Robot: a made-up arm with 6 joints.
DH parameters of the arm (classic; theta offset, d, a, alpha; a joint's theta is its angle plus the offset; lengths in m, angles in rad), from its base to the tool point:
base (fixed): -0.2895 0 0.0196 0
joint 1: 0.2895 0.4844 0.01 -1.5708
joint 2: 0.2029 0 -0.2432 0
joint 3: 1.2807 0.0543 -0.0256 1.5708
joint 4: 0 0.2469 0.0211 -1.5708
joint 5: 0 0.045 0.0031 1.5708
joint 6: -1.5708 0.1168 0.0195 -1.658
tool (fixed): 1.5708 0.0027 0 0
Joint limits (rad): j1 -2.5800..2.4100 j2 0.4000..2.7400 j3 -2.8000..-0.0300 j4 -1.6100..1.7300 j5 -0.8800..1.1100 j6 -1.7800..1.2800
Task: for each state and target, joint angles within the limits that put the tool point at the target. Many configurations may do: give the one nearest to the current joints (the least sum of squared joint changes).
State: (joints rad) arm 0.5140 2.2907 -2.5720 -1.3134 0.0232 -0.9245
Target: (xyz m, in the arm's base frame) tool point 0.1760 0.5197 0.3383
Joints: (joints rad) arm 1.1674 2.6945 -2.0205 -1.2966 -0.0735 -0.9570
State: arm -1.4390 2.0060 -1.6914 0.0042 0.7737 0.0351
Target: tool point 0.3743 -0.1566 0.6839
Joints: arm -0.6713 1.5578 -1.6296 0.1928 0.9767 0.0734
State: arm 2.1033 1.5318 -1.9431 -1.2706 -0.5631 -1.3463
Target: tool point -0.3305 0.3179 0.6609
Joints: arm 2.1491 1.8656 -1.6628 -1.3203 -0.5561 -1.3609
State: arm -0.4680 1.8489 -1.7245 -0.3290 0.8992 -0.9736
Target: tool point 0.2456 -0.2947 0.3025
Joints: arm -0.9975 2.4160 -1.4604 -0.4682 0.9343 -0.9604
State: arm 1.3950 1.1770 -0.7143 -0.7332 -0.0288 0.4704
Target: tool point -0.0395 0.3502 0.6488
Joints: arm 1.5507 1.3220 -1.0332 -0.6991 -0.1569 0.4569
